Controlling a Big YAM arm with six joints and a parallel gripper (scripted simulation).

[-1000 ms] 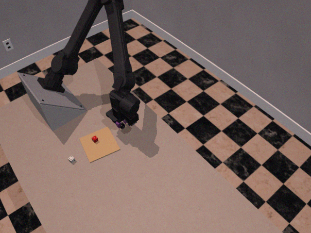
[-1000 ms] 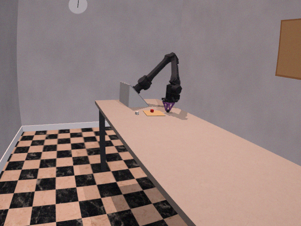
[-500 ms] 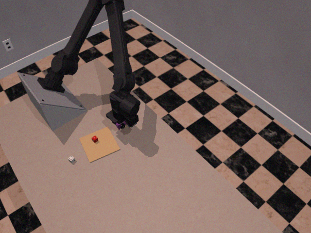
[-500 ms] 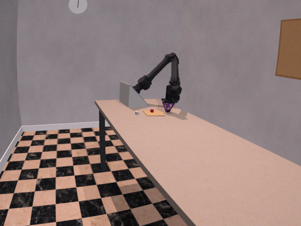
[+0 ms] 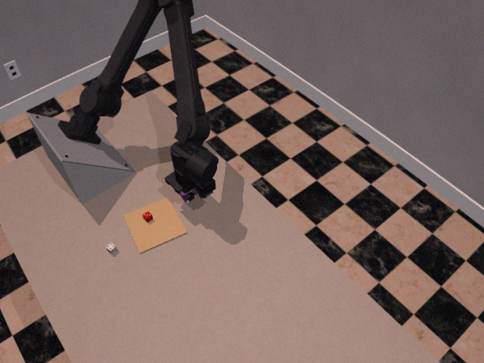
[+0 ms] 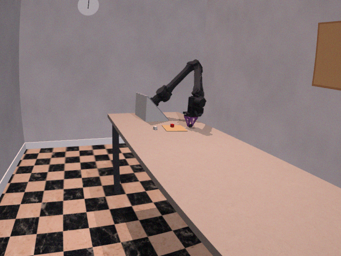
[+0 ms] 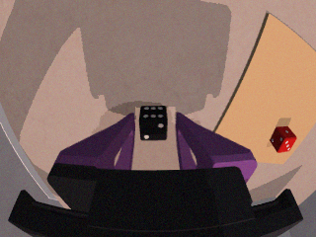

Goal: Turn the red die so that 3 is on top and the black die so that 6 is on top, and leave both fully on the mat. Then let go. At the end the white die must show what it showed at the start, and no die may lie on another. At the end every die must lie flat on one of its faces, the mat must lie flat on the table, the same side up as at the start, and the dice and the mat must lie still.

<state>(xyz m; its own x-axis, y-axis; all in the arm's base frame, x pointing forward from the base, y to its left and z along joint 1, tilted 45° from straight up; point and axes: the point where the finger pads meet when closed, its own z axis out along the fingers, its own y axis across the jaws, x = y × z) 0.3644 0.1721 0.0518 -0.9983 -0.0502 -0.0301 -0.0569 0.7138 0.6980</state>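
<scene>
Now: the black die right at my hand. Round my hand: orange mat: 10 mm ahead, 130 mm to the right, 10 mm below; then white die: 10 mm ahead, 270 mm to the right; then red die: 10 mm behind, 130 mm to the right.
</scene>
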